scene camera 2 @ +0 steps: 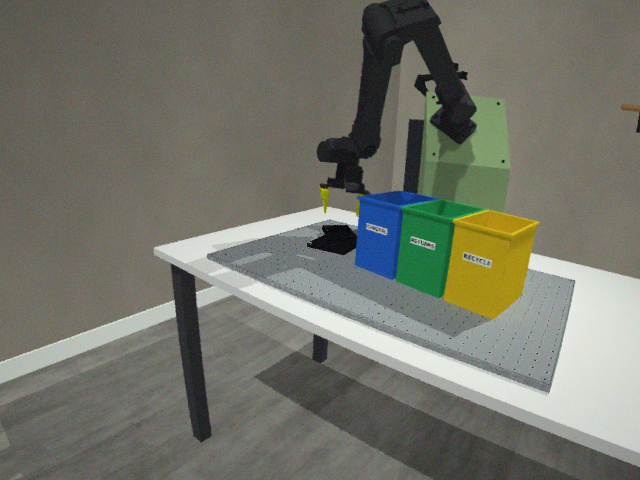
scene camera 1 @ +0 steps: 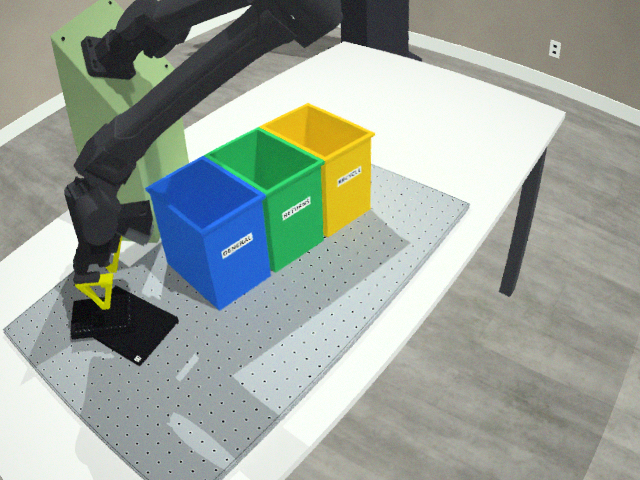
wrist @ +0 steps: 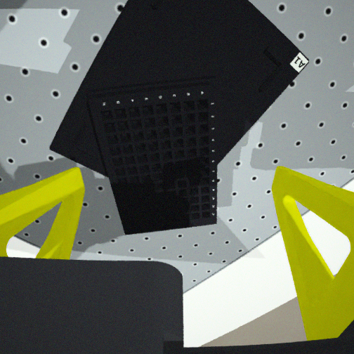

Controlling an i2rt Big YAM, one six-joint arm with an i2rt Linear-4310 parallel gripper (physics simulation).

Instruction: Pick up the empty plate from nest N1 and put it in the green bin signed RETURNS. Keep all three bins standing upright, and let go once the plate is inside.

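Places are measured from the arm's base along level axes (x up, y ahead, z left), in millimetres.
Where they show: gripper, fingertip midpoint: [scene camera 2: 340,214] [scene camera 1: 109,289]; arm's base, link origin: [scene camera 2: 452,124] [scene camera 1: 106,60].
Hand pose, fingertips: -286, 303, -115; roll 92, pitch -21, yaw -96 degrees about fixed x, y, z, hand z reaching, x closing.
Observation:
Things, the pixels of their top centre, and the offset from my fingertips, as dx, dy, dz. Level surfaces: height alone.
- black plate, top centre: [scene camera 1: 100,312] [scene camera 2: 339,230] -60, -19, -34
- flat black nest, top centre: [scene camera 1: 125,320] [scene camera 2: 338,239] -74, +7, +6
- green RETURNS bin, top centre: [scene camera 1: 261,157] [scene camera 2: 445,208] +91, -83, +336
- blue GENERAL bin, top centre: [scene camera 1: 201,190] [scene camera 2: 400,197] +91, -46, +209
- yellow RECYCLE bin, top centre: [scene camera 1: 315,129] [scene camera 2: 498,220] +91, -119, +462
- grey perforated board, surface height: dx -89
The black plate [scene camera 1: 85,319] [scene camera 2: 338,228] [wrist: 155,130], with a grid of square wells, lies turned askew across the flat black nest [scene camera 1: 147,328] [scene camera 2: 333,243] [wrist: 190,40] and juts out past its edge. It seems tilted, but black on black hides its exact rest. A small A1 tag is on the nest's corner. My gripper [scene camera 1: 109,289] [scene camera 2: 341,213] [wrist: 177,177] is open and empty above the plate, its yellow fingertips wide apart to either side in the wrist view. The green RETURNS bin [scene camera 1: 297,232] [scene camera 2: 421,266] stands upright in the middle of the row.
The blue GENERAL bin [scene camera 1: 237,273] [scene camera 2: 374,248] stands upright between the nest and the green bin. The yellow RECYCLE bin [scene camera 1: 346,201] [scene camera 2: 478,284] stands upright at the far end of the row. The bins stand close together on a grey perforated board [scene camera 1: 310,356] [scene camera 2: 392,320].

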